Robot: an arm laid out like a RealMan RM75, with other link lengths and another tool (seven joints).
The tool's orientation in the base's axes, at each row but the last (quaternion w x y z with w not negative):
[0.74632, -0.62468, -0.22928, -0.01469]
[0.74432, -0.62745, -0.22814, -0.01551]
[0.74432, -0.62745, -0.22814, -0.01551]
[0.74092, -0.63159, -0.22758, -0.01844]
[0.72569, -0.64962, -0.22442, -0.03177]
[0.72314, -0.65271, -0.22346, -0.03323]
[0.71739, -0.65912, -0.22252, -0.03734]
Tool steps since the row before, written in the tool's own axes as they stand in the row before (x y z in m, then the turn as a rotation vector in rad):
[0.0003, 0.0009, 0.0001, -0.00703, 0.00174, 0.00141]
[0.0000, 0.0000, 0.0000, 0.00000, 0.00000, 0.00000]
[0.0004, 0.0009, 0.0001, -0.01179, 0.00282, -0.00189]
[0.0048, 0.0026, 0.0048, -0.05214, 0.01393, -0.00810]
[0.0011, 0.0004, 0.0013, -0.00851, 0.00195, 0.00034]
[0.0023, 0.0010, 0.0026, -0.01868, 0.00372, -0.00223]
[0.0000, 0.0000, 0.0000, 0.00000, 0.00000, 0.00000]
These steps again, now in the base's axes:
[0.0005, 0.0004, -0.0007, -0.00621, -0.00015, -0.00398]
[0.0000, 0.0000, 0.0000, 0.00000, 0.00000, 0.00000]
[0.0006, 0.0004, -0.0007, -0.00908, -0.00428, -0.00705]
[0.0036, 0.0063, -0.0002, -0.03978, -0.01841, -0.03252]
[0.0008, 0.0016, 0.0001, -0.00707, -0.00146, -0.00492]
[0.0017, 0.0032, 0.0000, -0.01489, -0.00615, -0.01041]
[0.0000, 0.0000, 0.0000, 0.00000, 0.00000, 0.00000]

